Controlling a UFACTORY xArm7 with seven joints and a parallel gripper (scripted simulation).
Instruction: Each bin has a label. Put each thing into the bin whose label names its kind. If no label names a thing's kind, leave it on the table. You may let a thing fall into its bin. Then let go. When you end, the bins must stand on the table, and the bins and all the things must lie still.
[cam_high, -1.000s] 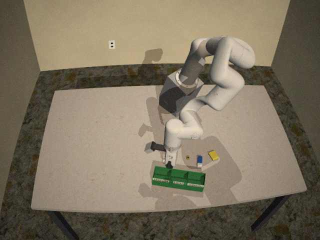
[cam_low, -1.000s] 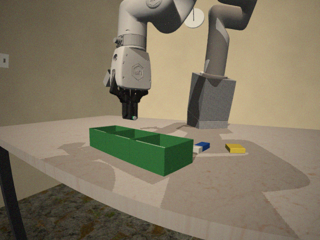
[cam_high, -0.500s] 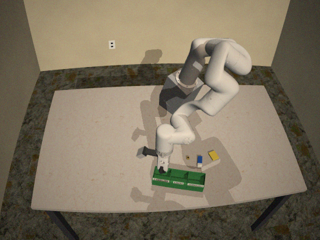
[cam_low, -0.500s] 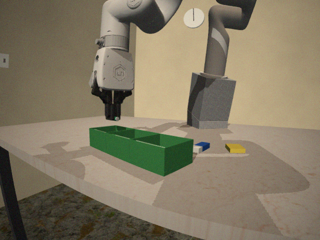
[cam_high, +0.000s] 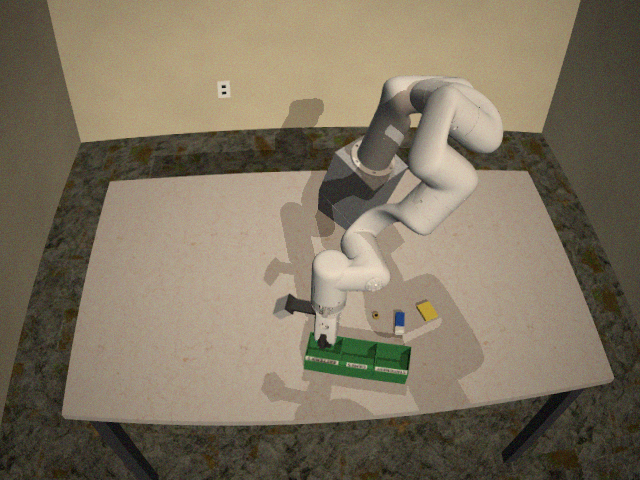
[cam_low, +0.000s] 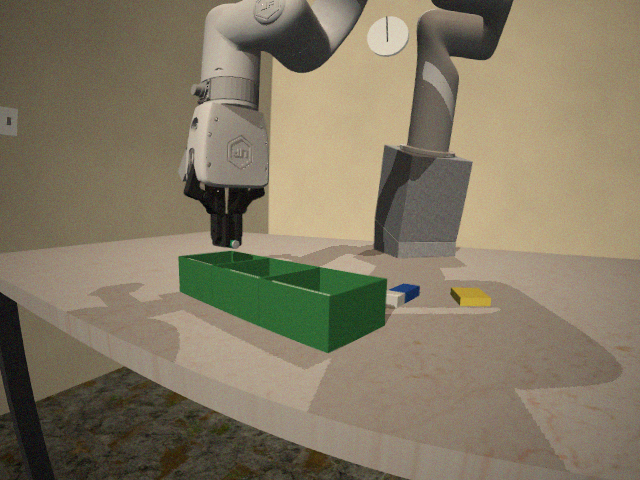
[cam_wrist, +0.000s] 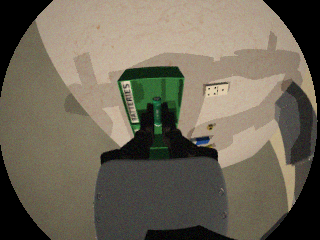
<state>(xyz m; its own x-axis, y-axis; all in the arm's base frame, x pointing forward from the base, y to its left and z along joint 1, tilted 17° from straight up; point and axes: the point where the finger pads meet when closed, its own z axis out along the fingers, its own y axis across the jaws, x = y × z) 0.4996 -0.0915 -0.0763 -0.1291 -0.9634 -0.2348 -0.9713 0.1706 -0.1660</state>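
Now: hand 11 cm past the white domino, 8 cm above it and 1 cm to the right of it. Also, from my hand: brown piece 13 cm to the left, 13 cm behind, 8 cm below; blue-and-white block 19 cm to the left, 10 cm behind, 7 cm below; green stick 2 cm below.
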